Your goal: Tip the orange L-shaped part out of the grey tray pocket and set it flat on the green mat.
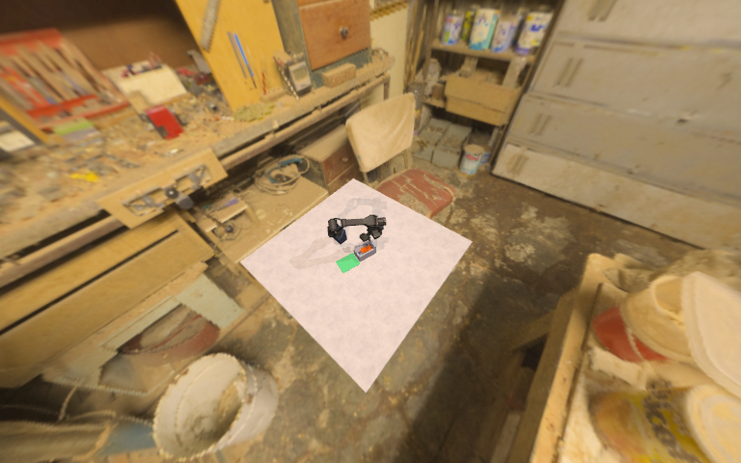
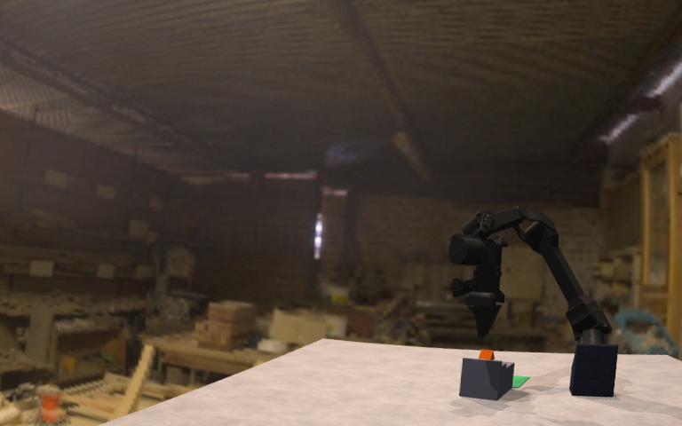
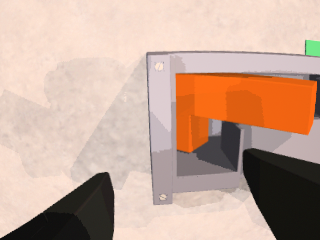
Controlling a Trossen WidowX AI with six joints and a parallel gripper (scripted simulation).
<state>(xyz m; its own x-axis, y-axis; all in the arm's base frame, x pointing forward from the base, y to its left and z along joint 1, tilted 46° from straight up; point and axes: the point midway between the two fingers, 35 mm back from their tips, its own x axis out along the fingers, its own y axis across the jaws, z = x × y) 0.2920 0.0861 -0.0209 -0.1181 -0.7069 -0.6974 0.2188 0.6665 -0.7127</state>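
My gripper tip is now 100 mm above the orange L-shaped part, 40 mm to the left of it and 20 mm past it. Also, from my gripper tip: green mat 210 mm to the right, 160 mm below, 80 mm behind.
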